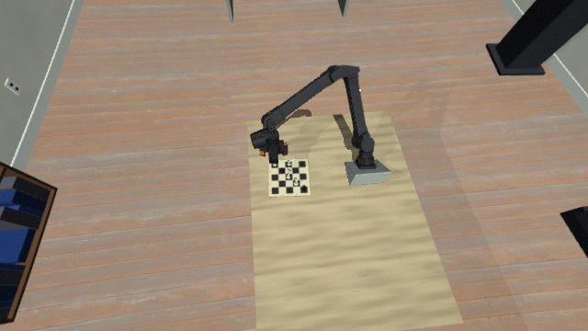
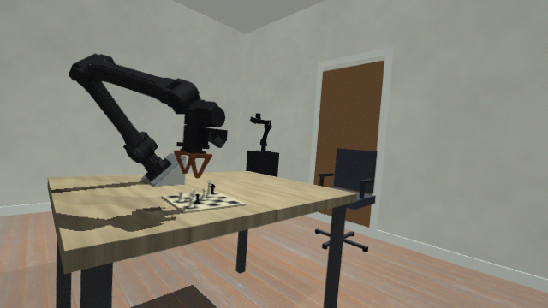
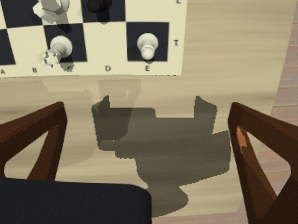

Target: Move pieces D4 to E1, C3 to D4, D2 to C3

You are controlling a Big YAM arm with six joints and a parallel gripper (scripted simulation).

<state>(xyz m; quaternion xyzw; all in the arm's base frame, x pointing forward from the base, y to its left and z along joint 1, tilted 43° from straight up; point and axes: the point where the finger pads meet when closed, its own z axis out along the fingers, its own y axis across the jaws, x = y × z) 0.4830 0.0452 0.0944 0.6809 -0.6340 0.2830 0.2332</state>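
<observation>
Now: hand 8 cm past the small chessboard, 8 cm to the right of it and 11 cm above it. The rest, counted from my hand: black pawn: 4 cm behind, 4 cm to the left, 9 cm below.
</observation>
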